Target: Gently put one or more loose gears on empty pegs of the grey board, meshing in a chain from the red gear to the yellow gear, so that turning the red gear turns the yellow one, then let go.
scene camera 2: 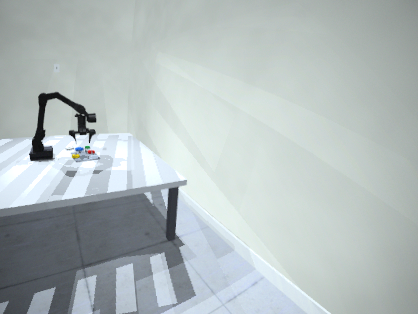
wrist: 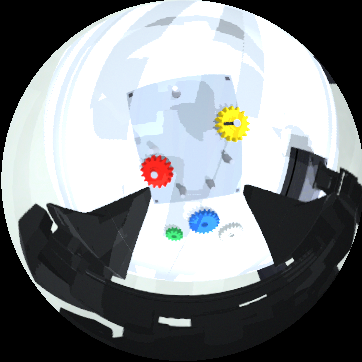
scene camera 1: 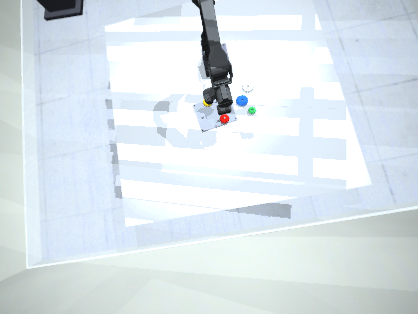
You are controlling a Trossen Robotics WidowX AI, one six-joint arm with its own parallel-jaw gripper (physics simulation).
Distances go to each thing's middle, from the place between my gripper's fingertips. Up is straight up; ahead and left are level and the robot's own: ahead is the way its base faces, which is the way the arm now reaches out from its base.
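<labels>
My hand's 60 mm short of the red gear (wrist: 153,163), 10 mm to the right of it and 70 mm above it. Counting from my hand, the yellow gear (wrist: 225,119) is 80 mm to the right, 50 mm behind and 70 mm below, and the grey board (wrist: 183,128) is 40 mm to the right, 10 mm ahead and 80 mm below.
</labels>
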